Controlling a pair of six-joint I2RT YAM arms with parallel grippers.
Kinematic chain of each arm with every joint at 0, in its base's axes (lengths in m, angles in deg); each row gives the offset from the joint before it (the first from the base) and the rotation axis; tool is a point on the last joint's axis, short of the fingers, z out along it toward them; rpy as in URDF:
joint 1: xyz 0 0 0.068 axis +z
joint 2: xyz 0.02 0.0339 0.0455 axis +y
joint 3: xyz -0.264 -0.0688 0 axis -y
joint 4: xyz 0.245 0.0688 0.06 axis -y
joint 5: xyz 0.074 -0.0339 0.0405 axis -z
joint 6: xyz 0.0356 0 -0.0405 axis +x
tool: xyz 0 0 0 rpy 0 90 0
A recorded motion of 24 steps. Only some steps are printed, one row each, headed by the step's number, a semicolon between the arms.
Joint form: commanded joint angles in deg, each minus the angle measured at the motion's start. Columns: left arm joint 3, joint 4, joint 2, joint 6, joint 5, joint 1; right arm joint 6, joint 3, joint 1, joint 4, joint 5, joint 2.
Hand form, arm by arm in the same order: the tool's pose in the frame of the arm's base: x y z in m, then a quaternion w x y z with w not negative. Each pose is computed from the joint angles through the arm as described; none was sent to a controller.
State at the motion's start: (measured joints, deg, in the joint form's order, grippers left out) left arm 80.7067 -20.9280 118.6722 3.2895 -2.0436 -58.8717; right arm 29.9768 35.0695 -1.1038 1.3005 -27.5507 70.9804
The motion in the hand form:
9: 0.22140 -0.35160 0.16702 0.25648 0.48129 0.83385 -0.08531; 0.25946 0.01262 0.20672 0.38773 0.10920 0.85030 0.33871
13: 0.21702 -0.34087 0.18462 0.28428 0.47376 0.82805 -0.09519; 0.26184 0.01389 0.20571 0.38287 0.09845 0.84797 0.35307
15: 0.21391 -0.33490 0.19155 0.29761 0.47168 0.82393 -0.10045; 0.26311 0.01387 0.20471 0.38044 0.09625 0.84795 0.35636
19: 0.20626 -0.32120 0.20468 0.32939 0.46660 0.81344 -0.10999; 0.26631 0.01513 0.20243 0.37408 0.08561 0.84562 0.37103
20: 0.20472 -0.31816 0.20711 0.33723 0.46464 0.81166 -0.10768; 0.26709 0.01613 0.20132 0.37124 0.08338 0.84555 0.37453
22: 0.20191 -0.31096 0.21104 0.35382 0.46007 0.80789 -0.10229; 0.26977 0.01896 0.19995 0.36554 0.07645 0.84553 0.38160
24: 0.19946 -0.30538 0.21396 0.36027 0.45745 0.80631 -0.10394; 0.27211 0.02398 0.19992 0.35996 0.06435 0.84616 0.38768
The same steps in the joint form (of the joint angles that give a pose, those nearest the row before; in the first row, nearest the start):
9: -3.00 -2.27 -5.15 -0.13 -3.06 0.63; 0.26 -0.09 -0.09 3.15 -2.88 1.47
13: -6.00 -0.30 -9.70 -0.02 -3.50 0.87; 0.17 0.12 -0.05 4.03 -4.98 2.40
15: -7.86 1.00 -11.99 0.20 -3.60 0.93; 0.08 0.25 -0.11 4.25 -5.55 2.91
19: -12.28 4.36 -17.06 0.80 -4.17 1.00; 0.00 0.48 -0.07 5.34 -7.73 4.23
20: -13.18 4.98 -18.08 0.97 -4.81 0.99; 0.07 0.51 0.11 5.61 -8.14 4.63
22: -15.30 6.54 -20.25 1.44 -6.14 1.08; 0.06 0.91 0.63 6.01 -8.96 5.63
24: -16.73 7.15 -21.88 1.50 -6.26 1.21; -0.30 1.51 1.63 5.97 -9.59 6.39

